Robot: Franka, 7 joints.
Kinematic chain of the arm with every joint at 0, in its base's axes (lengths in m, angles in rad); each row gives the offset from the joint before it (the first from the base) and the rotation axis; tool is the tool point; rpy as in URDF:
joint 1: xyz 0 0 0.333 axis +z
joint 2: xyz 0 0 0 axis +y
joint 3: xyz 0 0 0.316 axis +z
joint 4: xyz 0.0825 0 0 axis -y
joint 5: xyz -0.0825 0 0.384 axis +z
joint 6: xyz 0 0 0 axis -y
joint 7: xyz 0.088 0 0 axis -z
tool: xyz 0 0 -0.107 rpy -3.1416 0 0
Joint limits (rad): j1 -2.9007..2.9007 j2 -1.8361..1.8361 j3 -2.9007..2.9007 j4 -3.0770..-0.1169 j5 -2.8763..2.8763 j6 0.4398..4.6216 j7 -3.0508..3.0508
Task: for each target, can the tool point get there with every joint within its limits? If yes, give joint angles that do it. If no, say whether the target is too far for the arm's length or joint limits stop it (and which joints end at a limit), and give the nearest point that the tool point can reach.
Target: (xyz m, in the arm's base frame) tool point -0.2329 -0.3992 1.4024
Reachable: no: too far | nearest point -0.1715 -0.2940 1.1205 | short by 0.307 m
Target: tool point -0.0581 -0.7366 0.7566
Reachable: yes | joints -2.0759 0.9126 1.3318 -0.6124 -1.8156 2.4393 2.0406
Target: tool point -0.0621 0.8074 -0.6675
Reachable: no: too far | nearest point -0.0434 0.5643 -0.2794 | short by 0.458 m
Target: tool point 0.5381 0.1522 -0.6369
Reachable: no: too far | nearest point 0.4379 0.1239 -0.3322 | short by 0.322 m
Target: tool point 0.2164 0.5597 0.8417
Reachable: yes | joints 1.9127 0.6850 -1.1969 -0.9257 1.2872 3.4943 -0.2460
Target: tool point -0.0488 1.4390 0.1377
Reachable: no: too far | nearest point -0.0288 0.8496 0.2177 | short by 0.595 m
